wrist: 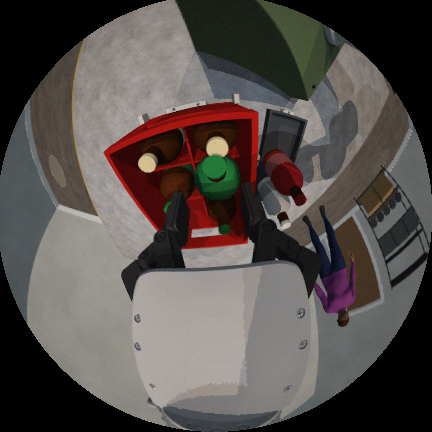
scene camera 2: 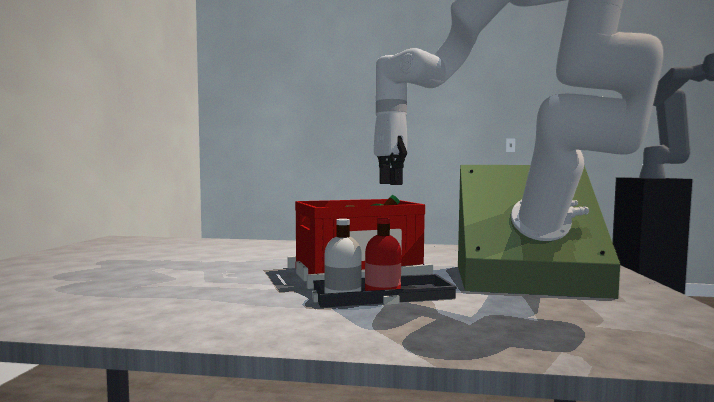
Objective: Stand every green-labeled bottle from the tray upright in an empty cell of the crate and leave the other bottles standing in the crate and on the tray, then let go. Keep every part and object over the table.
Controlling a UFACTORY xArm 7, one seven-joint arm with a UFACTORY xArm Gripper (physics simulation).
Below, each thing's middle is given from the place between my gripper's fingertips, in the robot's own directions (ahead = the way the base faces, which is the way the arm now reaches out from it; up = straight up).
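Scene:
Green bottle (wrist: 215, 177): my gripper is 5 cm short of it, 2 cm to the right of it and 10 cm above it. Going by their middles, of the things named here the green bottle is the nearest to my gripper. Red bottle (scene camera 2: 383, 252): 3 cm ahead of my hand, 19 cm to the left of it, 14 cm below it. White bottle (scene camera 2: 342, 259): 11 cm ahead of my hand, 21 cm to the left of it, 14 cm below it.

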